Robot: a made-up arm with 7 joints. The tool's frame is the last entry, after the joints. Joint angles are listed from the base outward. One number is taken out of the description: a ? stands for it. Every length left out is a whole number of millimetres.
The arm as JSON. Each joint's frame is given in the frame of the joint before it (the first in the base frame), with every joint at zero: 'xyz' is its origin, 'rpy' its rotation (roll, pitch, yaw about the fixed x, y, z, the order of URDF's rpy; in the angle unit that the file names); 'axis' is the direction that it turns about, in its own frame. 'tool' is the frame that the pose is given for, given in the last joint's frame.
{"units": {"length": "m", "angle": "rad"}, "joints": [
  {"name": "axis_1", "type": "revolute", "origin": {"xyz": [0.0, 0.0, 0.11], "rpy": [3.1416, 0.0, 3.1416]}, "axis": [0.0, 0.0, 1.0]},
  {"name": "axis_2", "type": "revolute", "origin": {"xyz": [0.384, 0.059, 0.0], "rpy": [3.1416, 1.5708, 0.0]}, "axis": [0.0, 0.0, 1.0]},
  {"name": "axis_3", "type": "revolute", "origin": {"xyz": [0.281, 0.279, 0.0], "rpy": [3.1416, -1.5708, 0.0]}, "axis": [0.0, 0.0, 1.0]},
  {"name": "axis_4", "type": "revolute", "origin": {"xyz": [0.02, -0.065, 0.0], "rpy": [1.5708, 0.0, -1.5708]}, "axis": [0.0, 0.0, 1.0]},
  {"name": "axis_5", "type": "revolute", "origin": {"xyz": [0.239, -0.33, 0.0], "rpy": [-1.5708, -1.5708, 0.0]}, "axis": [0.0, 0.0, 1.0]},
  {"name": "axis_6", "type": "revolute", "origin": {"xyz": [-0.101, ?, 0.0], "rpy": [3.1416, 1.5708, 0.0]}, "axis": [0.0, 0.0, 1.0]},
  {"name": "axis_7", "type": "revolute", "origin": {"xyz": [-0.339, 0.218, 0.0], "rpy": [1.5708, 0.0, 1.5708]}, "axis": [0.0, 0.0, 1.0]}
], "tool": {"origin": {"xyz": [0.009, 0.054, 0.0], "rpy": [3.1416, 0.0, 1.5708]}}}
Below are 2 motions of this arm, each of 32 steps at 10 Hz.
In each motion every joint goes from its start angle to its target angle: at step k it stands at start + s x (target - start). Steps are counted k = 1, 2, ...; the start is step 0. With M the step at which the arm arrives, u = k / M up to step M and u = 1 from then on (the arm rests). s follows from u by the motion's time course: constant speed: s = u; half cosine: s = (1 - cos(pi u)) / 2; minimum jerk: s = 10 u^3 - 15 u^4 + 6 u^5.
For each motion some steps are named. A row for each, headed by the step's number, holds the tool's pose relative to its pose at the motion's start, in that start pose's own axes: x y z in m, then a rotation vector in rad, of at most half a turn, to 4 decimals.
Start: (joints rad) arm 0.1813 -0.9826 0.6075 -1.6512 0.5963 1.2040 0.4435
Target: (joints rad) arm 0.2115 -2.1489 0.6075 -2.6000 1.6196 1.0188 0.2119
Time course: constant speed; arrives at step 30
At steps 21, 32:
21: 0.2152 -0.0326 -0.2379 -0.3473 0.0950 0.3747
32: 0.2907 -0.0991 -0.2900 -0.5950 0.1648 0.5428

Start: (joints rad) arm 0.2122 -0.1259 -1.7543 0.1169 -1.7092 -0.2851 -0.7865
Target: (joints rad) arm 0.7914 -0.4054 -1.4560 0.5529 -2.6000 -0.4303 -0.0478
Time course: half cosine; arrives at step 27
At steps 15, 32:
15: -0.0940 -0.5852 0.1253 0.1395 -0.0874 -1.1838
32: -0.4000 -0.9255 0.1889 0.3886 -0.1197 -1.9947

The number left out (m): -0.075
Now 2 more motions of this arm.
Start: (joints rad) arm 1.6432 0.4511 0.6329 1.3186 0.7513 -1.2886 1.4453
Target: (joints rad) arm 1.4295 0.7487 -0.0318 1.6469 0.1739 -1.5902 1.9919
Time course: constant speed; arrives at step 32
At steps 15, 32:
15: -0.1033 0.0455 0.0033 -0.3587 -0.0199 -0.1449
32: -0.2378 0.0359 0.0054 -0.6115 -0.1625 -0.1724

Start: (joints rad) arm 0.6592 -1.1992 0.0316 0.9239 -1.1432 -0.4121 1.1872
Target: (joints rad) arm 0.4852 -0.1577 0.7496 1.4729 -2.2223 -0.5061 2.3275
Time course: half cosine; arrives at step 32
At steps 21, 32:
21: -0.0696 0.0589 -0.2071 -0.6907 0.6434 -1.3540
32: -0.0991 0.0301 -0.3468 -1.3116 0.6967 -1.7380

